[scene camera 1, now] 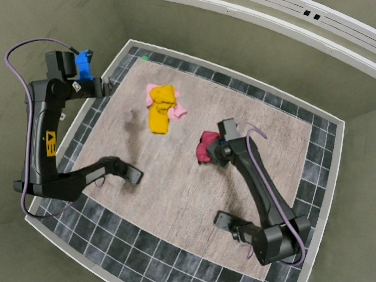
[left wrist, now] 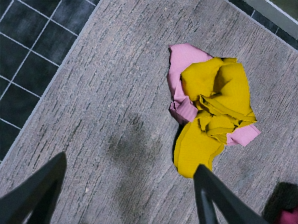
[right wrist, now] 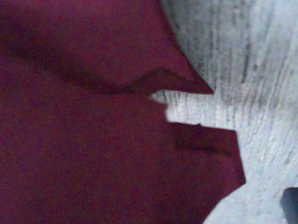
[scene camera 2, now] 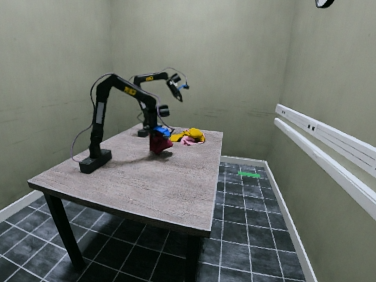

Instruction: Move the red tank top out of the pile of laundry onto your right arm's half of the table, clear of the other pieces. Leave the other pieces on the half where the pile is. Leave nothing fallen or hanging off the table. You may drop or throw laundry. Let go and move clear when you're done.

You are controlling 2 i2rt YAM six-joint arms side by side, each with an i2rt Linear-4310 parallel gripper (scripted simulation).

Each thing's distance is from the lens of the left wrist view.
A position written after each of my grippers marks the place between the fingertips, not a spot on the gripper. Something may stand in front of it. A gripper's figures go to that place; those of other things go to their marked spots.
my left gripper [left wrist: 134, 164]: 12 cm
yellow piece [left wrist: 219, 88]: 40 cm
pink piece [left wrist: 184, 110]: 37 cm
